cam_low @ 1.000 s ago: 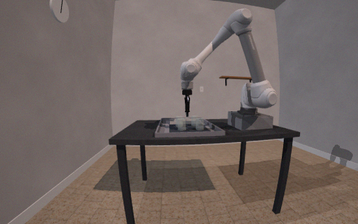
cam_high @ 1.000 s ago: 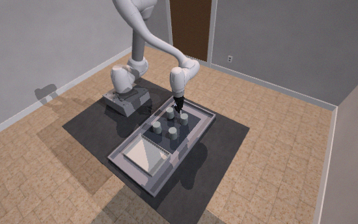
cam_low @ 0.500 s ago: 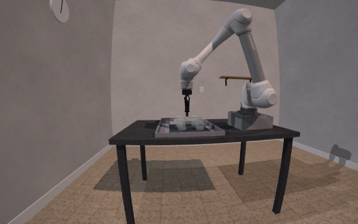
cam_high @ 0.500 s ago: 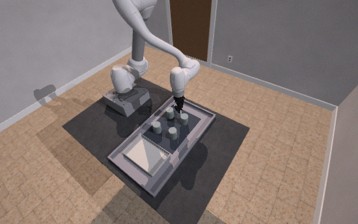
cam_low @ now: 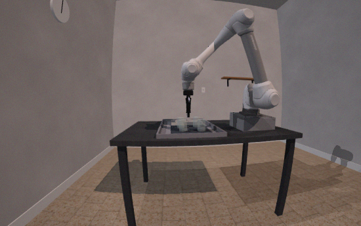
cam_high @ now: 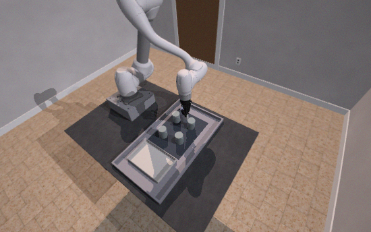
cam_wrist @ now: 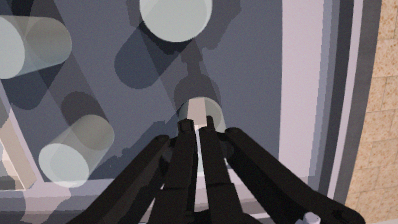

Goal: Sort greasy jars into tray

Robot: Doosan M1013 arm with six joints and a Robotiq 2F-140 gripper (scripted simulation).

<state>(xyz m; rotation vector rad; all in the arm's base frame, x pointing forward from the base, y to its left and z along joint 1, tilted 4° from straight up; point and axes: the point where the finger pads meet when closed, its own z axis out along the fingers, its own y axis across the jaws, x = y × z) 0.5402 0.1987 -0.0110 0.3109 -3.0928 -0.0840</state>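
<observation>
Right now my hand is 110 mm above the dark drying mat and 90 mm to the left of it. Round my hand: tray: 400 mm to the right, 100 mm below, 60 mm ahead.
</observation>
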